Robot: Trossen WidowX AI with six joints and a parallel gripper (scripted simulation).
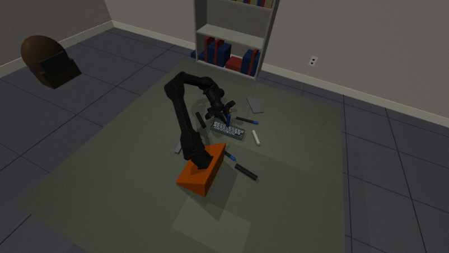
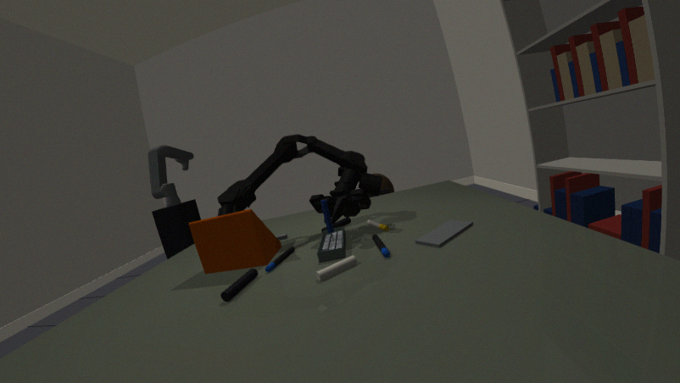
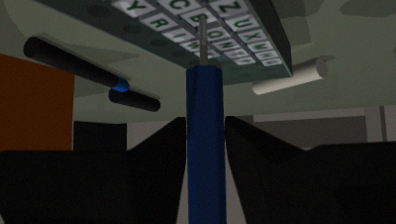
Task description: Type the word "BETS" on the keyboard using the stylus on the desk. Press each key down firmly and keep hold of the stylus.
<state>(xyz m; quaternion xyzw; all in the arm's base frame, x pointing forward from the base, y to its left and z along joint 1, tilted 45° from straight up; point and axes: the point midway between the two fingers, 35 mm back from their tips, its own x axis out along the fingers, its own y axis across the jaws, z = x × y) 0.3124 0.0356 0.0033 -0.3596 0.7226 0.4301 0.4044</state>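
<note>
My gripper tip is 17 cm to the left of the white cylinder, 6 cm above it and 2 cm short of it. From my gripper tip the other things lie so: blue stylus (1 cm below); yellow-tipped marker (14 cm ahead, 8 cm to the left, 6 cm below); grey slab (29 cm ahead, 10 cm to the right, 7 cm below).
</note>
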